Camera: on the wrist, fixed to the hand. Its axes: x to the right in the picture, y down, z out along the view.
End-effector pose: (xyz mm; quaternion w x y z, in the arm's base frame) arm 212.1 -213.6 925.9 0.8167 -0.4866 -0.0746 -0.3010
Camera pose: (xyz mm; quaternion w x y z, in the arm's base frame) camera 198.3 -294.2 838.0 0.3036 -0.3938 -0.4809 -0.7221
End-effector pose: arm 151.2 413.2 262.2 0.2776 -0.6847 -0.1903 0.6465
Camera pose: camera 261.2 365.8 255.1 0.5639 -0.2749 -0.7050 0.3310
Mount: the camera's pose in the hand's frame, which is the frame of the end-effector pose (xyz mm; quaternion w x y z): -13.8 30.3 -115.3 0.6928 -0.0830 -0.1373 -0.7030
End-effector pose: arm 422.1 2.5 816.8 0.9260 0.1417 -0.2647 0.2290
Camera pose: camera 445.6 67.8 718.9 0.7779 0.2388 -0.2299 -0.5338
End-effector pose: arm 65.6 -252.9 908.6 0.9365 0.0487 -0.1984 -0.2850
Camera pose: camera 116.8 -222.6 804.4 0.4253 0.0564 -0.2082 -0.8790
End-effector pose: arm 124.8 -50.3 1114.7 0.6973 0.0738 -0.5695 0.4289
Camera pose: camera 188.6 29.6 1051.9 0.7126 0.4525 -0.4740 -0.2505
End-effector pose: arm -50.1 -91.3 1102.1 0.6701 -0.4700 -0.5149 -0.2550
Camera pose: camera 22.2 -183.2 1074.9 0.1753 -0.0543 -0.7580 -0.6259
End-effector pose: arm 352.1 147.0 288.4 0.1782 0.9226 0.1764 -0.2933
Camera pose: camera 409.7 167.3 391.7 0.0181 0.4601 0.7707 -0.4405
